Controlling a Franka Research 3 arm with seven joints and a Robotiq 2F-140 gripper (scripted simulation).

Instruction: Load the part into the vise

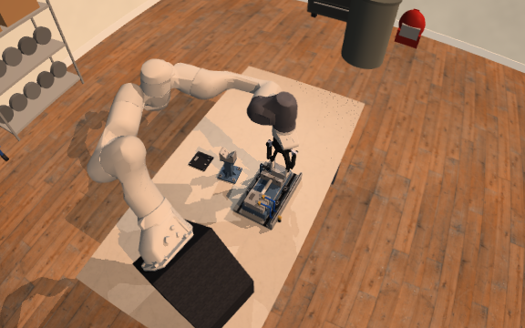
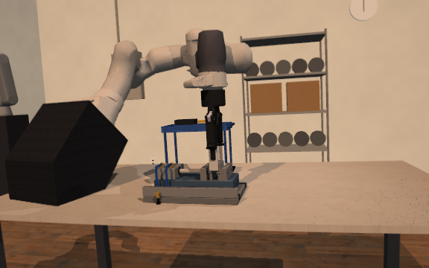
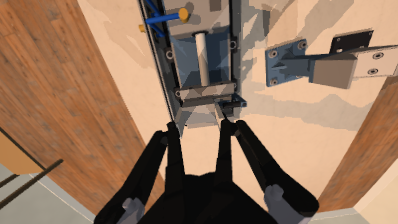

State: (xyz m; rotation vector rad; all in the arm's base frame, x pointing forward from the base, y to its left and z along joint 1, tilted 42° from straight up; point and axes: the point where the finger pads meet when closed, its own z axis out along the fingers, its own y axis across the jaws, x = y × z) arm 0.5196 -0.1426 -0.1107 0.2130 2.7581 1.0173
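Now: hand 30 mm above the part. The rest, counted from my hand: vise 70 mm behind, 30 mm to the left, 80 mm below; then dark infeed plate 30 mm behind, 390 mm to the left, 120 mm below.
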